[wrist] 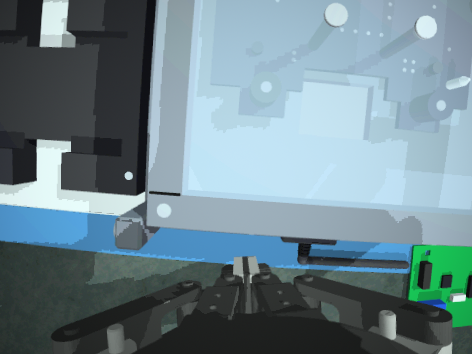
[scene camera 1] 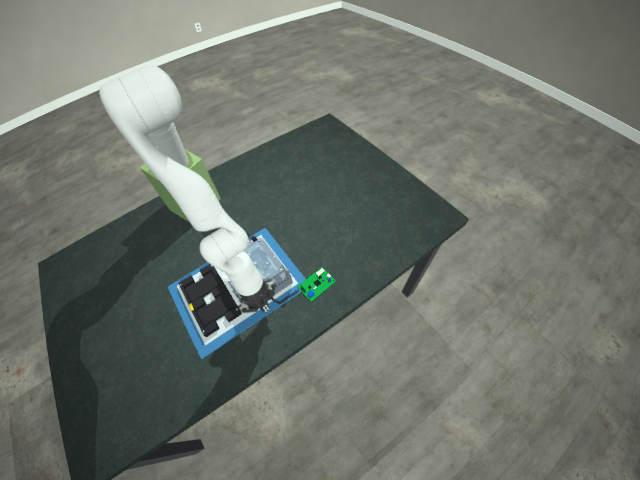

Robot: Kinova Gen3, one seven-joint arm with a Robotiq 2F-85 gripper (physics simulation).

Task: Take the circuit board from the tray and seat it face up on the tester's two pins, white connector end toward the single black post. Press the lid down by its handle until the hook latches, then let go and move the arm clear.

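Places are measured from the arm's base along level axes (x ahead, y left, z up), in metres.
Pixels of known places: gripper, fingertip midpoint: [wrist: 245, 272] [scene camera 1: 265, 309].
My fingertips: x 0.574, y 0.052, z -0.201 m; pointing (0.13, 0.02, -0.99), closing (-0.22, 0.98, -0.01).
Observation:
For each thing: its top centre in the pictures, then the offset to it from my fingertips. "*": a spot on its surface instead.
- green circuit board, top centre: [scene camera 1: 316, 282] dy +0.183, dx -0.002, dz -0.018 m
- tester's blue base, surface spot: [wrist: 45, 225] * dy -0.149, dx +0.005, dz -0.027 m
- tester's clear lid, surface spot: [wrist: 280, 218] * dy +0.001, dx -0.053, dz +0.067 m
- thin black bent bar, surface spot: [wrist: 355, 262] * dy +0.079, dx -0.009, dz -0.021 m
- black slotted unit, surface spot: [wrist: 55, 95] * dy -0.140, dx -0.089, dz -0.011 m
- small grey block, surface spot: [wrist: 130, 233] * dy -0.050, dx -0.039, dz +0.067 m
The green circuit board [scene camera 1: 316, 284] [wrist: 440, 287] lies on the dark table at the right corner of the tester's blue base [scene camera 1: 202, 352] [wrist: 45, 225], with its components facing up. The tester's clear lid [scene camera 1: 266, 260] [wrist: 280, 218] has a grey frame; round pegs show through it. I cannot tell how far down it is. A thin black bent bar [wrist: 355, 262] sticks out below the lid's front edge. My gripper [scene camera 1: 265, 308] [wrist: 245, 272] is shut and empty, in front of the lid's front edge and left of the bar. The arm hides part of the tester.
A black slotted unit [scene camera 1: 209, 299] [wrist: 55, 95] stands left of the lid on the same blue base. A small grey block [wrist: 130, 233] sits at the lid's front left corner. A green block [scene camera 1: 168, 193] stands at the far table edge, behind the arm.

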